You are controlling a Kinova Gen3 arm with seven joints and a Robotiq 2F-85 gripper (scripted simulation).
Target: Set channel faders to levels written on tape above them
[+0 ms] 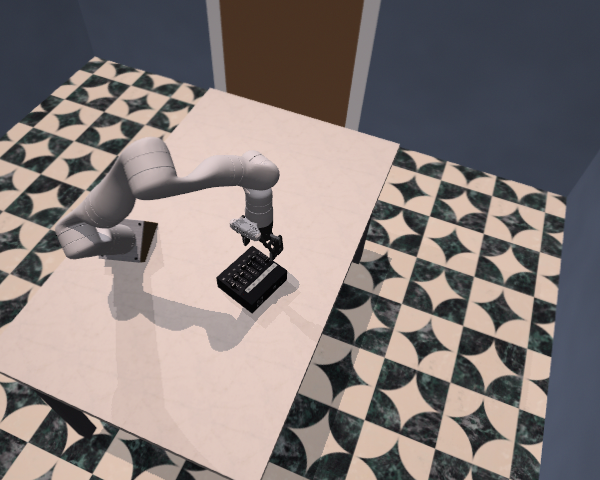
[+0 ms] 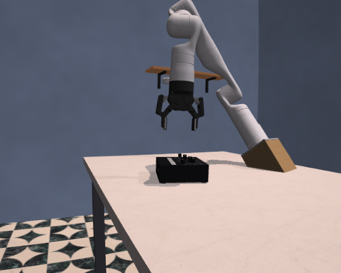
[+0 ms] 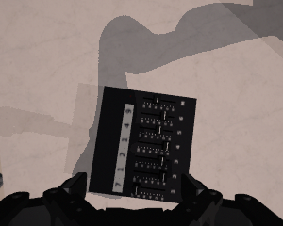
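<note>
My hand is 10 mm short of the channel 1 cap, 40 mm to the right of it and 90 mm above it. Round my hand: channel 2 cap: 30 mm behind, 30 mm to the left, 90 mm below; then channel 4 cap: 50 mm behind, 10 mm to the right, 90 mm below; then channel 3 cap: 40 mm behind, 10 mm to the left, 90 mm below.
</note>
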